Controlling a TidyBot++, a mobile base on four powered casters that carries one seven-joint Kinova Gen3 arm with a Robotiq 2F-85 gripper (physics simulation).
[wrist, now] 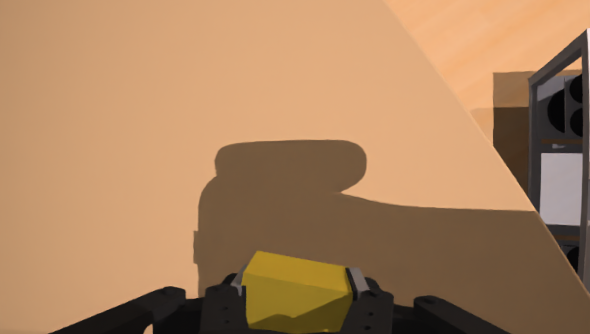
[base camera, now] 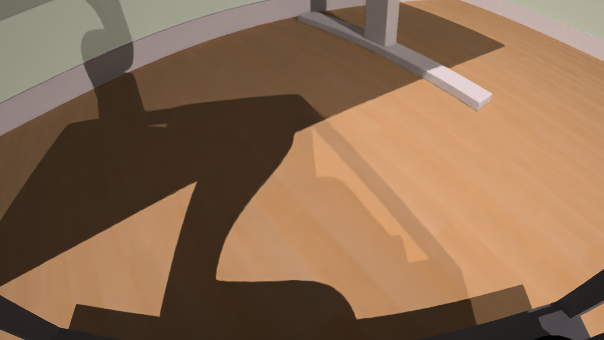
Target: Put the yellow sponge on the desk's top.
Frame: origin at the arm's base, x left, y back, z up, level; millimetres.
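Seen in the pictures: gripper, fingertip midpoint: (wrist: 301, 285).
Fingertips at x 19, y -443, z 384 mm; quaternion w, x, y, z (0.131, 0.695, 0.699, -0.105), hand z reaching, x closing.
Offsets run from my fingertips to a thing's top centre. "*": to the spot under its first point. Level surfaces: height alone.
The yellow sponge {* dz +33, dx -12, dy +12 mm} (wrist: 299, 287) is a yellow block at the bottom middle of the wrist view. My gripper (wrist: 301, 285) is shut on it, with one finger pad on each side. Both are above the desk's top {dz -61 mm} (wrist: 280, 75), a tan surface that fills most of the wrist view. The arm's shadow falls on the desk's top around the sponge. The gap between the sponge's underside and the desk cannot be judged exactly. In the base camera view the desk's leg {* dz -685, dx -253, dy -444 mm} (base camera: 382, 22) and foot (base camera: 452, 85) show at the top; the sponge and gripper do not show there.
The desk's edge runs diagonally down the right of the wrist view. Beyond it are the wooden floor {dz -781 mm} (wrist: 480, 40) and the dark frame of the mobile base (wrist: 534, 120). In the base camera view a green wall (base camera: 40, 65) with a pale baseboard (base camera: 170, 45) stands behind the floor.
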